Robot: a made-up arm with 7 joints.
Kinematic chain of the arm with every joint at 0, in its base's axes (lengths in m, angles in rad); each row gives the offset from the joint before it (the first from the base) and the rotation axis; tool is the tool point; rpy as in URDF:
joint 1: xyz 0 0 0.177 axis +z
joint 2: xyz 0 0 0 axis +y
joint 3: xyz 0 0 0.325 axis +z
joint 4: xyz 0.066 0 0 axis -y
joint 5: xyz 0.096 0 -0.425 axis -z
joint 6: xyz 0 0 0 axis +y
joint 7: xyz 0.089 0 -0.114 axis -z
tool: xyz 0 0 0 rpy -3.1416 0 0
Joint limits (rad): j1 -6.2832..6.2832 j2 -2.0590..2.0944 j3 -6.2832..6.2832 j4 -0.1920..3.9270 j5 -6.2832..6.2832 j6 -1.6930..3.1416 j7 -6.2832..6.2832
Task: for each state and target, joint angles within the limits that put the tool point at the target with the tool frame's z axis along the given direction. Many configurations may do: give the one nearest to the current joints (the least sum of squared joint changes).
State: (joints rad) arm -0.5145 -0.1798 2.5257 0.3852 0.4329 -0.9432 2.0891
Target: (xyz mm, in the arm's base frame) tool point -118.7 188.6 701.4 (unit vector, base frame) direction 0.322 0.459 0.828
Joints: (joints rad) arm -0.4540 0.5863 3.0120 1.0627 0.5232 -1.5342 2.0891
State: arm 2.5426 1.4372 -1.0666 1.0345 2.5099 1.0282 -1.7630
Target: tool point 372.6 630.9 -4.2 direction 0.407 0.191 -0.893
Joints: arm 2.0545 1.7834 -1.5015 1.5393 1.7861 1.0434 -1.7630
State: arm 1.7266 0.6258 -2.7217 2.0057 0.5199 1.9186 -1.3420
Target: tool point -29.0 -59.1 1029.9 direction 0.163 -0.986 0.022
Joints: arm 1.5742 0.3591 -3.3052 2.5562 0.3228 1.3473 -1.3420
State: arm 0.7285 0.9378 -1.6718 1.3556 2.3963 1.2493 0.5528
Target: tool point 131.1 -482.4 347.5 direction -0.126 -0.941 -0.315
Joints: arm 0.3525 1.4316 -1.8808 0.7717 1.9230 0.5549 0.5528
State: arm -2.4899 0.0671 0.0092 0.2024 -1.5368 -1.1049 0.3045
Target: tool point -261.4 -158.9 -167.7 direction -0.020 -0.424 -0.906
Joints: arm -2.5882 0.9253 -0.2403 0.5083 -0.8384 -0.8255 0.3045
